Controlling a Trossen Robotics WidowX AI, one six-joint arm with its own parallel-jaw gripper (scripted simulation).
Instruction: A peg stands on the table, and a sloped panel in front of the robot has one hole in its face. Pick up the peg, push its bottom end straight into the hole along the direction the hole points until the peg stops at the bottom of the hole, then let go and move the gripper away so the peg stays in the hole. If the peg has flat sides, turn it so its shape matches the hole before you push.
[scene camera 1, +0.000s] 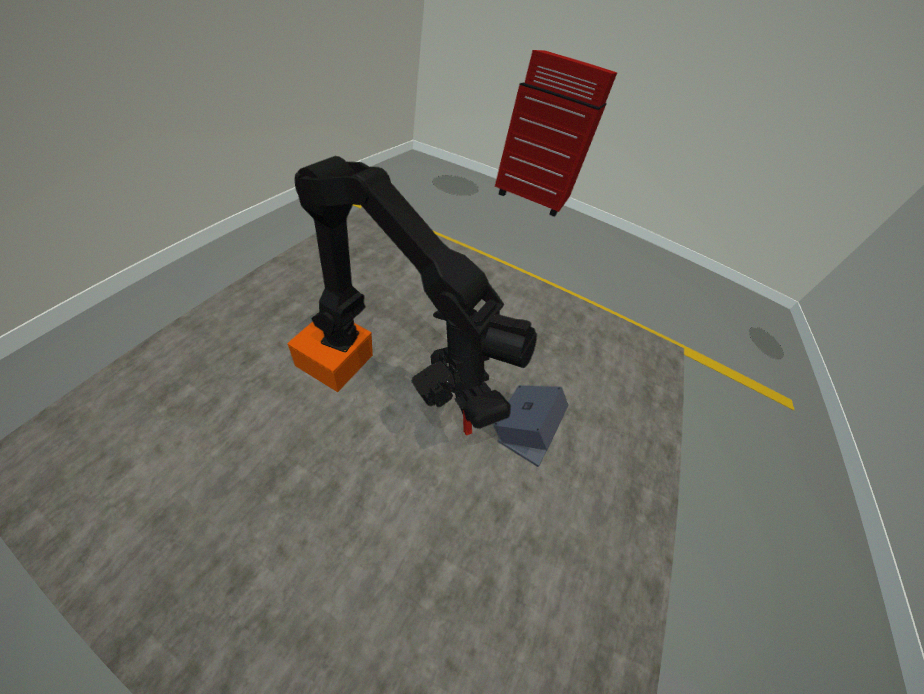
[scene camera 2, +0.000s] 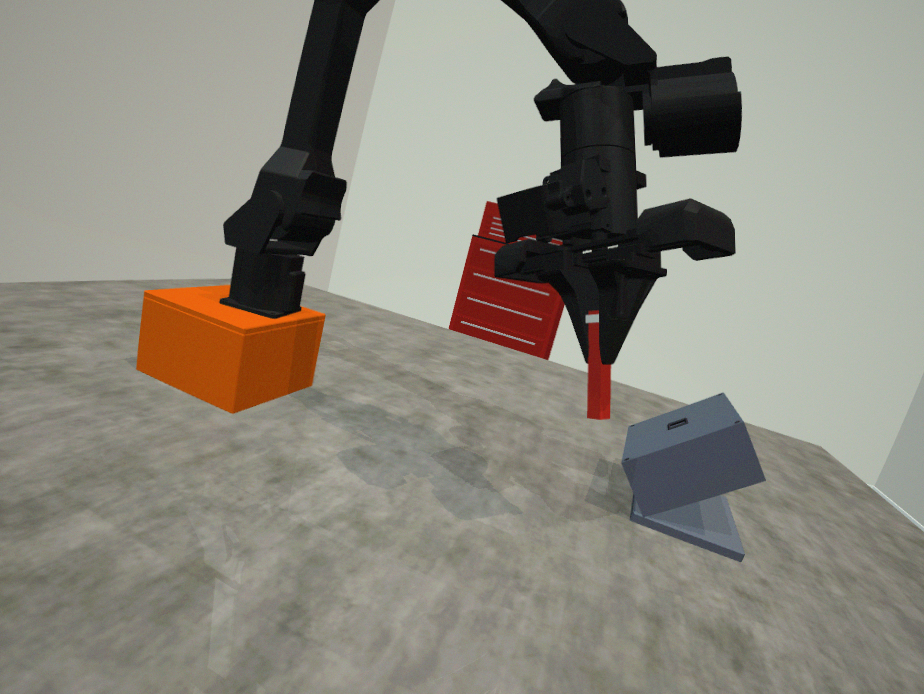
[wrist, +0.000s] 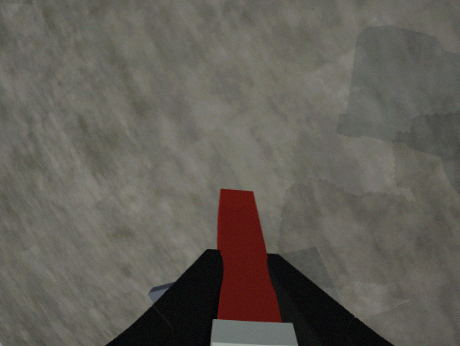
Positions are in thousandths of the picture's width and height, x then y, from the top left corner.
Observation:
My gripper (scene camera 2: 649, 525) holds a red square peg (scene camera 2: 649, 543). Also in view: a grey sloped panel block (scene camera 2: 722, 677).
My gripper shows as well in scene camera 1 (scene camera 1: 506, 602) and in the wrist view (wrist: 523, 770). The grey sloped panel block also shows in scene camera 1 (scene camera 1: 595, 584).

